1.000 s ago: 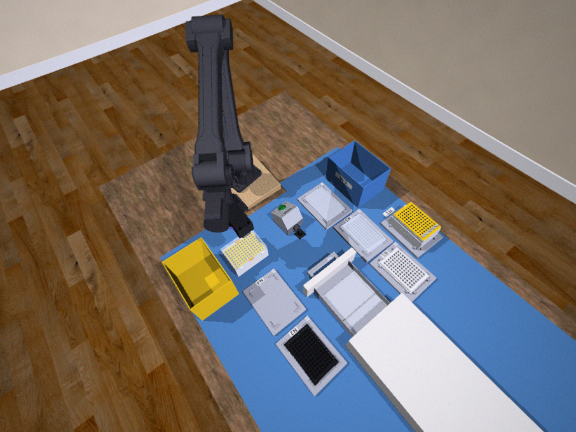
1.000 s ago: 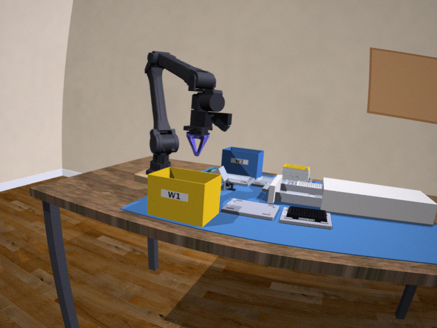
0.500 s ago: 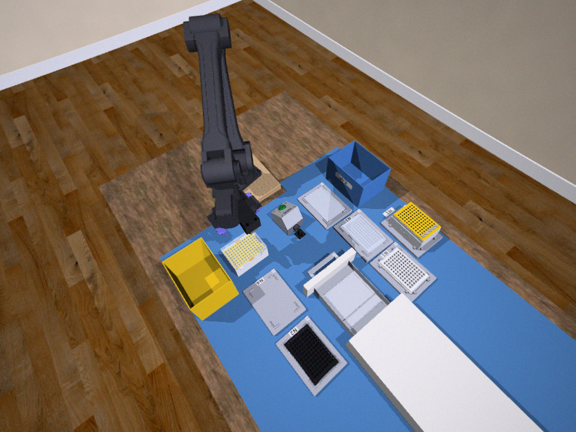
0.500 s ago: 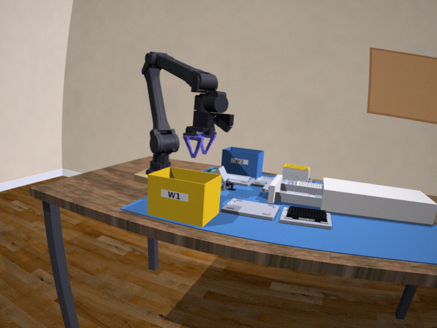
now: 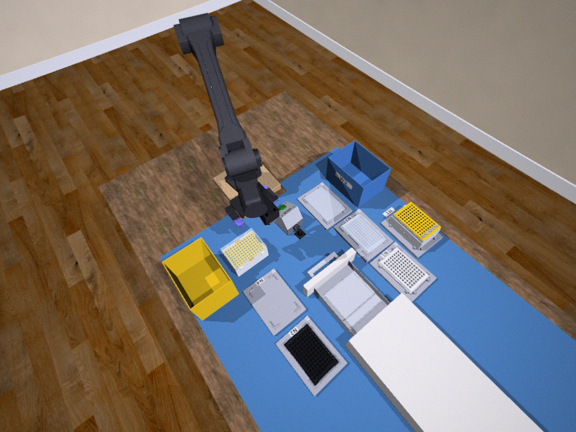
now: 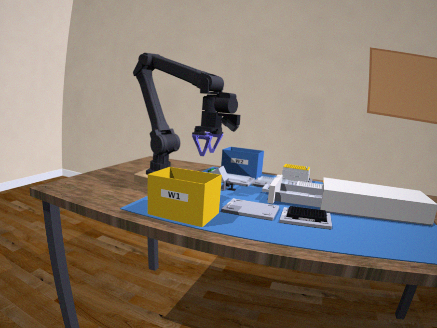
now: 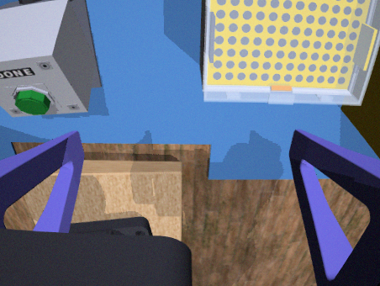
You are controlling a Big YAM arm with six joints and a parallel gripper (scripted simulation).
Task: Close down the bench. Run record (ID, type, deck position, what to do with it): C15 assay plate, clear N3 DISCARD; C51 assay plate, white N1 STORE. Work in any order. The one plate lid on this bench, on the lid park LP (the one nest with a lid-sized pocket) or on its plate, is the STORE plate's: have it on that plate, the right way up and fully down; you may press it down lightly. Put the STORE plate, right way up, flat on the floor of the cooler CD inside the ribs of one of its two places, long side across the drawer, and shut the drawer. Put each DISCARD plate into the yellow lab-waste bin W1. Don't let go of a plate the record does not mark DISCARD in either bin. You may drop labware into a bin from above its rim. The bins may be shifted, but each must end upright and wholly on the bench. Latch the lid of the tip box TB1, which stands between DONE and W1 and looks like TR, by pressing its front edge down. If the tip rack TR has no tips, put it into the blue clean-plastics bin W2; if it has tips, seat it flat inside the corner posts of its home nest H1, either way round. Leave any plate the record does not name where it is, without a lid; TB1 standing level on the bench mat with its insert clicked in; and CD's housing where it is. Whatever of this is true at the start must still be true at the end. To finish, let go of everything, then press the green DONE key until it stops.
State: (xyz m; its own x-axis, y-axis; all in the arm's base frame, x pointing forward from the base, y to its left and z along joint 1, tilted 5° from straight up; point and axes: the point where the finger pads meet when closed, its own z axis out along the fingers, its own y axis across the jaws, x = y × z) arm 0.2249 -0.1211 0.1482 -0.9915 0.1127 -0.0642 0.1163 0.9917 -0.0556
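The clear plate lid is 7 cm ahead of my hand, 25 cm to the left of it and 14 cm below it. From my hand the other things lie so: tip box lid: 1 cm ahead, 7 cm to the right, 10 cm below; then green DONE key: 1 cm behind, 12 cm to the left, 9 cm below; then yellow bin W1: 1 cm behind, 23 cm to the right, 12 cm below.
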